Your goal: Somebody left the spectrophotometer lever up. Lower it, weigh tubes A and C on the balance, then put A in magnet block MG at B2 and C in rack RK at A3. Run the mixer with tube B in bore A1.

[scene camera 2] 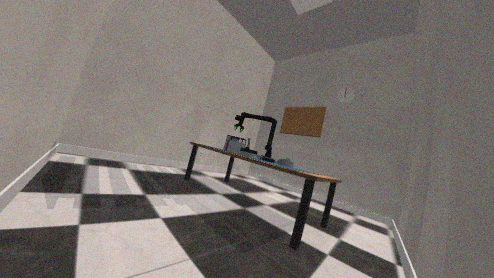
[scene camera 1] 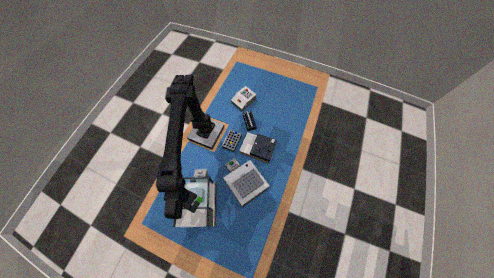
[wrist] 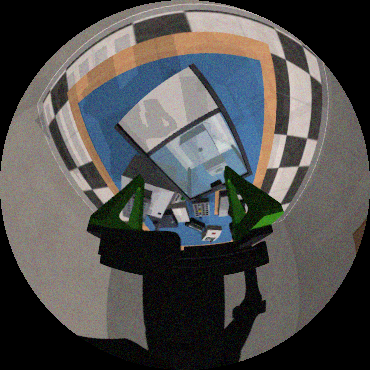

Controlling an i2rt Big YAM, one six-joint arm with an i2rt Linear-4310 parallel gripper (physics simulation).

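Frame: origin at the arm's base, x ahead, y left, z up, level; millimetres.
Seen in the pictures: gripper, between the fingertips: [scene camera 2: 237, 131] [scene camera 1: 187, 202] [wrist: 181, 173]; arm's base, origin of its link: [scene camera 1: 205, 129].
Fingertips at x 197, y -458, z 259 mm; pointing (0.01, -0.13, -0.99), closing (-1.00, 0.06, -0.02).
Note:
Pixels of each thing's top centre, then the offset from my fingertips to it.
- glass-walled balance, centre of its top: [wrist: 204, 168] [scene camera 1: 191, 191] [scene camera 2: 240, 137] dz -72, dx -29, dy +51 mm
- narrow black block, centre of its top: [wrist: 195, 228] [scene camera 1: 249, 118] dz -247, dx +45, dy +636 mm
- large white machine, centre of its top: [wrist: 151, 215] [scene camera 1: 241, 172] [scene camera 2: 240, 138] dz -105, dx +155, dy +239 mm
- green-button box, centre of its top: [scene camera 1: 231, 162] dz -220, dx +61, dy +300 mm
- small knob box, centre of its top: [scene camera 1: 199, 171] dz -220, dx -88, dy +181 mm
My gripper [scene camera 1: 195, 202] [scene camera 2: 239, 129] [wrist: 181, 173] is open and empty, high above the glass-walled balance [scene camera 1: 211, 205] [wrist: 170, 139]. A pale pan shows through the balance's glass in the wrist view. The small grey rack [scene camera 1: 231, 140] [wrist: 201, 209] bears tiny yellow and blue spots, seemingly tube caps; which tube is which is too small to tell. A narrow black block [scene camera 1: 249, 120] [wrist: 195, 224], seemingly the magnet block, lies beyond it. The dark and white device [scene camera 1: 257, 146] looks like the spectrophotometer; its lever's position is unclear.
A large white machine [scene camera 1: 246, 182] [wrist: 160, 201] with a holed grey plate stands beside the balance, near a green-button box [scene camera 1: 232, 164]. A white device [scene camera 1: 243, 98] [wrist: 212, 233] with red marks stands at the far end. A small knob box [scene camera 1: 201, 173] adjoins the balance.

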